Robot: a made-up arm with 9 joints. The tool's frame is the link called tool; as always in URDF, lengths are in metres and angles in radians. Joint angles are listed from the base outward.
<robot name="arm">
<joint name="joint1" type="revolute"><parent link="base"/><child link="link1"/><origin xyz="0 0 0.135" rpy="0 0 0"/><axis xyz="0 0 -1"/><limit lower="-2.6" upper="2.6"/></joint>
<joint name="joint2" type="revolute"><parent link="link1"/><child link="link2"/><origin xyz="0.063 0.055 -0.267" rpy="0 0 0"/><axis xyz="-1 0 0"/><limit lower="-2.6" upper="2.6"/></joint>
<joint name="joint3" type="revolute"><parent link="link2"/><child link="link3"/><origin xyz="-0.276 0.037 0.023" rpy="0 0 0"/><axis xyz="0 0 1"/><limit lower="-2.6" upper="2.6"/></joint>
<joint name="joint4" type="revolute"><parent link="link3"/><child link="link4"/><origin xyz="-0.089 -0.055 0.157" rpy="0 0 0"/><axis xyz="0 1 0"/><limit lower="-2.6" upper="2.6"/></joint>
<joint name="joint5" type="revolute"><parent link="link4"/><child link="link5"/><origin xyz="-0.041 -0.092 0.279" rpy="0 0 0"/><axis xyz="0 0 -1"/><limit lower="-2.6" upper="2.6"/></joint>
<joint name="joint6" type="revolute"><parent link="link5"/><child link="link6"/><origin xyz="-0.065 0.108 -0.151" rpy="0 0 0"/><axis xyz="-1 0 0"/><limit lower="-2.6" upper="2.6"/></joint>
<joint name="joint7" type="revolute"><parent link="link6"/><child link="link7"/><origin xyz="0.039 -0.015 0.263" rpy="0 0 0"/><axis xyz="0 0 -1"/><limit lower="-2.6" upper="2.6"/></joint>
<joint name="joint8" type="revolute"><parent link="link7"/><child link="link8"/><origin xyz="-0.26 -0.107 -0.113" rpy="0 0 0"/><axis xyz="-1 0 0"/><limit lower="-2.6" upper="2.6"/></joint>
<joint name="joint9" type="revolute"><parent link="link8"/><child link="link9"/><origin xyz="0.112 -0.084 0.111" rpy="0 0 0"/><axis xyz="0 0 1"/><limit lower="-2.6" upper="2.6"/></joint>
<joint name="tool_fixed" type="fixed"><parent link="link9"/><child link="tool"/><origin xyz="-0.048 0.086 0.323" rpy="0 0 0"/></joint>
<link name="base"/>
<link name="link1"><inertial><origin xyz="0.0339 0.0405 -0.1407"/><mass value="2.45"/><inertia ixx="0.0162" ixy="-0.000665" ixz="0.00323" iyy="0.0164" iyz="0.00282" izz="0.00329"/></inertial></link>
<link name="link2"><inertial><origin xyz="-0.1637 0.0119 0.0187"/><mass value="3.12"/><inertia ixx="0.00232" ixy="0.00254" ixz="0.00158" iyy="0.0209" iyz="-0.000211" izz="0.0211"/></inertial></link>
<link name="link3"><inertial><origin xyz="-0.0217 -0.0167 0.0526"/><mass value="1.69"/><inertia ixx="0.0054" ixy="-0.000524" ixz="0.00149" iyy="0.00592" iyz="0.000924" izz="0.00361"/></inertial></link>
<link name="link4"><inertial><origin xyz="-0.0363 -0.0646 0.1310"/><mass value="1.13"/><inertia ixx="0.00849" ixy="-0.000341" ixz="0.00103" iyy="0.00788" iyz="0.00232" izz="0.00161"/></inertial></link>
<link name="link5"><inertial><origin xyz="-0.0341 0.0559 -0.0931"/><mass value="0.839"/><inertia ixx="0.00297" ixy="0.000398" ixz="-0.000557" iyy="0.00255" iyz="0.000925" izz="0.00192"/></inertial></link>
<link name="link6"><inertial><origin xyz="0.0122 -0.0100 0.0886"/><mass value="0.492"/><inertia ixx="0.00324" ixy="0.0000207" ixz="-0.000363" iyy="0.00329" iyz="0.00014" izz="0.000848"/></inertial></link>
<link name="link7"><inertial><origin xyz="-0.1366 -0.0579 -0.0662"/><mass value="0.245"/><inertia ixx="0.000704" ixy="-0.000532" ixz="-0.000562" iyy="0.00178" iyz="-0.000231" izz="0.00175"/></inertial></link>
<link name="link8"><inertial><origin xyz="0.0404 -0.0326 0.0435"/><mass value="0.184"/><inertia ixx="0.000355" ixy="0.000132" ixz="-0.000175" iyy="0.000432" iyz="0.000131" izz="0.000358"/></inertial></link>
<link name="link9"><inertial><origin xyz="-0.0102 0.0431 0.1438"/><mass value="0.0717"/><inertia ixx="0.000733" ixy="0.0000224" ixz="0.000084" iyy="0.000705" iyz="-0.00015" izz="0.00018"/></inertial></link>
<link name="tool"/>
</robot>
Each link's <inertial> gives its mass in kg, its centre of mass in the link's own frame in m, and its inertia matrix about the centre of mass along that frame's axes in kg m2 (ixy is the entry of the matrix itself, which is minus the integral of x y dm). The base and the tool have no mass. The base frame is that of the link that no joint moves.
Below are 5 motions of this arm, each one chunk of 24 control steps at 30 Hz.
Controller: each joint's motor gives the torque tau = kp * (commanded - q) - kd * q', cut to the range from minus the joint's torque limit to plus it. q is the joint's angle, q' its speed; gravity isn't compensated. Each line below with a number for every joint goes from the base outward.
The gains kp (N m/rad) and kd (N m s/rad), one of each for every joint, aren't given. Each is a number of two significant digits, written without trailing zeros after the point. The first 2 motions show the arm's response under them.
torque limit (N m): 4.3 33 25 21 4.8 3.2 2.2 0.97 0.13
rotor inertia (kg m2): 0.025 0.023 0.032 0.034 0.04 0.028 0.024 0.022 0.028
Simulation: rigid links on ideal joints. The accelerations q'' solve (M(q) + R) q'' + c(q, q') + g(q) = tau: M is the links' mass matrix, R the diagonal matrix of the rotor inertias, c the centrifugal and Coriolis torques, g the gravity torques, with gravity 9.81 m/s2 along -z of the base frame. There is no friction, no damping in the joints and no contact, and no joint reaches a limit. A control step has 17 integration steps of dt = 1/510 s. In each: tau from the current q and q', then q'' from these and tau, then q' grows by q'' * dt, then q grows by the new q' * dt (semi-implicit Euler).
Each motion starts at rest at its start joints. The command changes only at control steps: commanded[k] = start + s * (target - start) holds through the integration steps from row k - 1 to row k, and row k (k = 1, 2, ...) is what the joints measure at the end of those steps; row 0 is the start. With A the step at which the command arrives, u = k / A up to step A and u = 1 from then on. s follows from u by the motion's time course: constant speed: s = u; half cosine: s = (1 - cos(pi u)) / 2; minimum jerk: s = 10 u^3 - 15 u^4 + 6 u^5; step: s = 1 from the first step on.
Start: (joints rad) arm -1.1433 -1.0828 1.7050 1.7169 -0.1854 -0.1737 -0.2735 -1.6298 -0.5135
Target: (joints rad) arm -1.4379 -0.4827 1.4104 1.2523 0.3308 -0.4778 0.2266 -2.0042 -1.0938
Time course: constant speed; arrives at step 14
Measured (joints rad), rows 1 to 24:
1: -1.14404 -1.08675 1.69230 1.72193 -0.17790 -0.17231 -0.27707 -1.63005 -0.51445
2: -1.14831 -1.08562 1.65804 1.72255 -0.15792 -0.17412 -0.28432 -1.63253 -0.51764
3: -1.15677 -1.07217 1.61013 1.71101 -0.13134 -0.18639 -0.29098 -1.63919 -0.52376
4: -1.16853 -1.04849 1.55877 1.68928 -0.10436 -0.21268 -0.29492 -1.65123 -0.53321
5: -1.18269 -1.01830 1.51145 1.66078 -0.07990 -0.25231 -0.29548 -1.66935 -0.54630
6: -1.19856 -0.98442 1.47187 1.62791 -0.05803 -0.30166 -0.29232 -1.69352 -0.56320
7: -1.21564 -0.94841 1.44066 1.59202 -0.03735 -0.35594 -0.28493 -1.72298 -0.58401
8: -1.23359 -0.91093 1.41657 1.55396 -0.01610 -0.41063 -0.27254 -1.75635 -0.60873
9: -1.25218 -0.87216 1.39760 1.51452 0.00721 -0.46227 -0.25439 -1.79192 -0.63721
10: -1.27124 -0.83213 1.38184 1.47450 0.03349 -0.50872 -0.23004 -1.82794 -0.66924
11: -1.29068 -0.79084 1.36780 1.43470 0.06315 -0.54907 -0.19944 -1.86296 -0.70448
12: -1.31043 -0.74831 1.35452 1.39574 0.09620 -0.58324 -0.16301 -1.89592 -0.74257
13: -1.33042 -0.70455 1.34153 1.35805 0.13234 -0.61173 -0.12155 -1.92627 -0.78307
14: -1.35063 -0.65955 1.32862 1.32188 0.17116 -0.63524 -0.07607 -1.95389 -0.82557
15: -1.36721 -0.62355 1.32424 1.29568 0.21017 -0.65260 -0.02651 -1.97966 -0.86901
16: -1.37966 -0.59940 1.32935 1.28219 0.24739 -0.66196 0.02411 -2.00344 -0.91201
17: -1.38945 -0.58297 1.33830 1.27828 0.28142 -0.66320 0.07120 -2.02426 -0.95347
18: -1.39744 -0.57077 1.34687 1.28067 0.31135 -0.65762 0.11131 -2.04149 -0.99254
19: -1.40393 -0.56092 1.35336 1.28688 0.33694 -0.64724 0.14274 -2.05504 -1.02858
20: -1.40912 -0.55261 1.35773 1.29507 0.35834 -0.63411 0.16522 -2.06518 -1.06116
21: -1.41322 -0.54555 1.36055 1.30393 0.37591 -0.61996 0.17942 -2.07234 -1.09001
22: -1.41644 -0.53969 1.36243 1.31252 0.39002 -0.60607 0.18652 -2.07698 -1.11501
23: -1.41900 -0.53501 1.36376 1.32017 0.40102 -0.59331 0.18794 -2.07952 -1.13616
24: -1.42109 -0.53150 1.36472 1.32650 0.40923 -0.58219 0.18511 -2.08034 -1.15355
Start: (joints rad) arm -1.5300 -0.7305 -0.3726 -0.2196 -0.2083 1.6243 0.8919 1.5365 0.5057
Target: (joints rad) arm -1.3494 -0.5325 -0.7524 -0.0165 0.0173 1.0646 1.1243 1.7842 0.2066
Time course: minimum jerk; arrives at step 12
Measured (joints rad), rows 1 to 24:
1: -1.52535 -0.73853 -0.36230 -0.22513 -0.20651 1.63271 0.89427 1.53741 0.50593
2: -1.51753 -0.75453 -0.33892 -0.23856 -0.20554 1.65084 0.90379 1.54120 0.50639
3: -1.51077 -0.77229 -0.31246 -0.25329 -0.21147 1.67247 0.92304 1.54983 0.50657
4: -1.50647 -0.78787 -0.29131 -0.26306 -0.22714 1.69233 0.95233 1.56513 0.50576
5: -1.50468 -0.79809 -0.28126 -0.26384 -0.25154 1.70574 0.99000 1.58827 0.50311
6: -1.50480 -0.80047 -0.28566 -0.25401 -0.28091 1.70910 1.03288 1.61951 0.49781
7: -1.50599 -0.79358 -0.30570 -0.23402 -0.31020 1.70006 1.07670 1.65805 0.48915
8: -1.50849 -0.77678 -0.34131 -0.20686 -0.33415 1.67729 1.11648 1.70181 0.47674
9: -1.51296 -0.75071 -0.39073 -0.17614 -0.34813 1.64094 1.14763 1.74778 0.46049
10: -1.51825 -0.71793 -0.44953 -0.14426 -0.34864 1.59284 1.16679 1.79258 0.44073
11: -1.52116 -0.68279 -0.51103 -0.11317 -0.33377 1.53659 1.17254 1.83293 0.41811
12: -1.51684 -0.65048 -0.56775 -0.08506 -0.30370 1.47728 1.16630 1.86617 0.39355
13: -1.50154 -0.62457 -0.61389 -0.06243 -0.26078 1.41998 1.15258 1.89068 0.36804
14: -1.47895 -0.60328 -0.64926 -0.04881 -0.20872 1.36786 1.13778 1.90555 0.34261
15: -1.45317 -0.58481 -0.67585 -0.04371 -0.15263 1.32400 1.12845 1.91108 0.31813
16: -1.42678 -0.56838 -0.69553 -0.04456 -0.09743 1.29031 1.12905 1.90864 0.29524
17: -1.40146 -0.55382 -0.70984 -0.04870 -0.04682 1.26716 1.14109 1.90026 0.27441
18: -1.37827 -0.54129 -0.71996 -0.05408 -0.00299 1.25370 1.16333 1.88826 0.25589
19: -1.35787 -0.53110 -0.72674 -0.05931 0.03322 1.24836 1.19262 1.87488 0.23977
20: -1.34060 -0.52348 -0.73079 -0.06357 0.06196 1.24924 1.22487 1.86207 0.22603
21: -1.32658 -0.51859 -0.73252 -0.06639 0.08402 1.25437 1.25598 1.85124 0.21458
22: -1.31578 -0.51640 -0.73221 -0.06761 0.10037 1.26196 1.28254 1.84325 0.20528
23: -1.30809 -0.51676 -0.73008 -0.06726 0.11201 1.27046 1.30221 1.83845 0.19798
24: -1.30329 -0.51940 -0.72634 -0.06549 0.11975 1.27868 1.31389 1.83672 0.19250
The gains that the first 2 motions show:
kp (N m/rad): 40 53 33 27 8.7 6.2 4.7 1.9 0.73
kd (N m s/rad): 7.1 3.2 1.5 2.1 1.1 0.89 0.32 0.23 0.15
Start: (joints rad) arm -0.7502 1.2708 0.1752 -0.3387 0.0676 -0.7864 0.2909 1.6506 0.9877
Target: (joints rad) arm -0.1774 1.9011 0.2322 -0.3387 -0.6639 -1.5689 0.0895 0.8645 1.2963
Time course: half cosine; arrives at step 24
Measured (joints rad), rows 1 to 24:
1: -0.75224 1.28529 0.17362 -0.34150 0.07007 -0.79183 0.28945 1.65063 0.98770
2: -0.75496 1.31482 0.15953 -0.34580 0.07405 -0.80212 0.28292 1.65128 0.98766
3: -0.75607 1.35107 0.13089 -0.35035 0.07830 -0.81168 0.27379 1.65243 0.98769
4: -0.75500 1.39168 0.09239 -0.35561 0.08289 -0.81769 0.26723 1.65363 0.98795
5: -0.75171 1.43604 0.04988 -0.36172 0.08754 -0.81948 0.26758 1.65438 0.98860
6: -0.74615 1.48371 0.00814 -0.36809 0.09133 -0.81783 0.27691 1.65415 0.98980
7: -0.73817 1.53390 -0.02958 -0.37376 0.09297 -0.81421 0.29495 1.65222 0.99170
8: -0.72754 1.58555 -0.06140 -0.37778 0.09120 -0.81037 0.31959 1.64776 0.99443
9: -0.71410 1.63751 -0.08639 -0.37955 0.08503 -0.80803 0.34759 1.63984 0.99814
10: -0.69775 1.68871 -0.10427 -0.37883 0.07379 -0.80870 0.37540 1.62761 1.00295
11: -0.67851 1.73828 -0.11513 -0.37575 0.05716 -0.81368 0.39973 1.61040 1.00899
12: -0.65648 1.78554 -0.11939 -0.37066 0.03507 -0.82391 0.41798 1.58776 1.01633
13: -0.63186 1.83005 -0.11768 -0.36402 0.00765 -0.84007 0.42846 1.55955 1.02504
14: -0.60492 1.87150 -0.11081 -0.35632 -0.02481 -0.86242 0.43044 1.52586 1.03515
15: -0.57594 1.90970 -0.09969 -0.34798 -0.06189 -0.89091 0.42411 1.48703 1.04665
16: -0.54525 1.94454 -0.08522 -0.33928 -0.10298 -0.92512 0.41042 1.44355 1.05952
17: -0.51314 1.97596 -0.06825 -0.33039 -0.14735 -0.96431 0.39086 1.39609 1.07369
18: -0.47992 2.00397 -0.04950 -0.32135 -0.19414 -1.00746 0.36725 1.34546 1.08908
19: -0.44590 2.02858 -0.02957 -0.31210 -0.24238 -1.05334 0.34149 1.29261 1.10554
20: -0.41136 2.04984 -0.00894 -0.30256 -0.29107 -1.10056 0.31535 1.23867 1.12292
21: -0.37665 2.06778 0.01199 -0.29265 -0.33914 -1.14764 0.29033 1.18494 1.14099
22: -0.34218 2.08240 0.03282 -0.28235 -0.38557 -1.19310 0.26752 1.13284 1.15947
23: -0.30841 2.09363 0.05318 -0.27170 -0.42931 -1.23554 0.24759 1.08390 1.17806
24: -0.27592 2.10131 0.07267 -0.26083 -0.46934 -1.27365 0.23087 1.03961 1.19638

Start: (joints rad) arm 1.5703 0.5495 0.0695 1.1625 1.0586 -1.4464 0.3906 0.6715 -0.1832
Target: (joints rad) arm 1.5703 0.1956 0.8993 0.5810 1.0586 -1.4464 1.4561 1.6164 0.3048
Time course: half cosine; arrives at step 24
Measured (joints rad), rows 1 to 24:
1: 1.56672 0.55859 0.06841 1.17531 1.06117 -1.45333 0.38734 0.67154 -0.18363
2: 1.56173 0.57641 0.07183 1.19770 1.07333 -1.46639 0.38137 0.67280 -0.18452
3: 1.55885 0.59525 0.08449 1.21691 1.09601 -1.47935 0.37804 0.67650 -0.18523
4: 1.55859 0.61095 0.10667 1.22778 1.12613 -1.48954 0.38156 0.68358 -0.18509
5: 1.56039 0.62130 0.13690 1.22921 1.15945 -1.49619 0.39457 0.69489 -0.18350
6: 1.56340 0.62519 0.17349 1.22205 1.19208 -1.49937 0.41829 0.71117 -0.17995
7: 1.56690 0.62225 0.21507 1.20784 1.22109 -1.49936 0.45282 0.73303 -0.17410
8: 1.57033 0.61272 0.26068 1.18816 1.24460 -1.49652 0.49749 0.76095 -0.16576
9: 1.57336 0.59724 0.30961 1.16436 1.26174 -1.49114 0.55118 0.79525 -0.15485
10: 1.57582 0.57678 0.36121 1.13743 1.27237 -1.48362 0.61254 0.83613 -0.14139
11: 1.57768 0.55249 0.41480 1.10806 1.27690 -1.47445 0.68014 0.88357 -0.12548
12: 1.57899 0.52552 0.46958 1.07673 1.27610 -1.46421 0.75260 0.93741 -0.10726
13: 1.57981 0.49700 0.52468 1.04379 1.27091 -1.45360 0.82851 0.99722 -0.08693
14: 1.58024 0.46785 0.57915 1.00959 1.26238 -1.44328 0.90650 1.06232 -0.06471
15: 1.58036 0.43885 0.63206 0.97455 1.25150 -1.43388 0.98517 1.13176 -0.04084
16: 1.58023 0.41054 0.68250 0.93917 1.23917 -1.42593 1.06308 1.20435 -0.01562
17: 1.57990 0.38329 0.72963 0.90403 1.22612 -1.41979 1.13883 1.27871 0.01065
18: 1.57939 0.35738 0.77271 0.86978 1.21295 -1.41574 1.21101 1.35330 0.03764
19: 1.57871 0.33300 0.81104 0.83708 1.20004 -1.41390 1.27830 1.42650 0.06499
20: 1.57786 0.31035 0.84402 0.80655 1.18766 -1.41431 1.33949 1.49668 0.09231
21: 1.57682 0.28965 0.87112 0.77876 1.17599 -1.41692 1.39345 1.56224 0.11921
22: 1.57560 0.27117 0.89193 0.75425 1.16510 -1.42158 1.43923 1.62167 0.14528
23: 1.57418 0.25520 0.90610 0.73347 1.15504 -1.42809 1.47595 1.67362 0.17012
24: 1.57258 0.24204 0.91341 0.71687 1.14587 -1.43619 1.50293 1.71690 0.19332

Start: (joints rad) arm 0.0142 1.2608 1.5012 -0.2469 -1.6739 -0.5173 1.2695 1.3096 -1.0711
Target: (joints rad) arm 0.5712 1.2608 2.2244 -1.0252 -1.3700 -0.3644 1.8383 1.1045 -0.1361
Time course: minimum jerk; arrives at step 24
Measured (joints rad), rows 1 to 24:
1: 0.01162 1.27233 1.50832 -0.25443 -1.67159 -0.51801 1.27014 1.31178 -1.07114
2: 0.00662 1.29421 1.52514 -0.25826 -1.66849 -0.52043 1.27200 1.31820 -1.07113
3: 0.00209 1.32038 1.54761 -0.25201 -1.66792 -0.52665 1.27438 1.32693 -1.07092
4: -0.00052 1.34928 1.57435 -0.23823 -1.67084 -0.53825 1.27697 1.33496 -1.07031
5: -0.00076 1.37993 1.60603 -0.22120 -1.67677 -0.55569 1.28015 1.33929 -1.06895
6: 0.00146 1.41113 1.64442 -0.20511 -1.68467 -0.57851 1.28469 1.33749 -1.06639
7: 0.00624 1.44141 1.69148 -0.19363 -1.69359 -0.60557 1.29127 1.32803 -1.06204
8: 0.01395 1.46930 1.74842 -0.18972 -1.70282 -0.63530 1.30014 1.31034 -1.05521
9: 0.02512 1.49362 1.81518 -0.19550 -1.71188 -0.66590 1.31107 1.28477 -1.04525
10: 0.04032 1.51356 1.89038 -0.21226 -1.72034 -0.69548 1.32357 1.25247 -1.03189
11: 0.05995 1.52877 1.97159 -0.24048 -1.72760 -0.72215 1.33715 1.21509 -1.01515
12: 0.08423 1.53919 2.05572 -0.27985 -1.73291 -0.74418 1.35169 1.17456 -0.99512
13: 0.11311 1.54489 2.13967 -0.32943 -1.73534 -0.76005 1.36749 1.13281 -0.97183
14: 0.14620 1.54602 2.22072 -0.38787 -1.73403 -0.76851 1.38514 1.09154 -0.94524
15: 0.18298 1.54291 2.29643 -0.45346 -1.72834 -0.76861 1.40531 1.05221 -0.91531
16: 0.22286 1.53609 2.36481 -0.52417 -1.71806 -0.75981 1.42845 1.01594 -0.88194
17: 0.26516 1.52631 2.42440 -0.59782 -1.70342 -0.74195 1.45454 0.98355 -0.84499
18: 0.30908 1.51444 2.47429 -0.67219 -1.68511 -0.71531 1.48296 0.95550 -0.80432
19: 0.35366 1.50138 2.51417 -0.74519 -1.66422 -0.68061 1.51259 0.93203 -0.75975
20: 0.39775 1.48788 2.54424 -0.81497 -1.64209 -0.63902 1.54197 0.91326 -0.71107
21: 0.44009 1.47448 2.56512 -0.87997 -1.62013 -0.59208 1.56966 0.89923 -0.65808
22: 0.47936 1.46142 2.57765 -0.93888 -1.59965 -0.54168 1.59453 0.89009 -0.60094
23: 0.51464 1.44880 2.58283 -0.99058 -1.58164 -0.48999 1.61594 0.88608 -0.54119
24: 0.54577 1.43660 2.58179 -1.03406 -1.56665 -0.43950 1.63384 0.88755 -0.48055

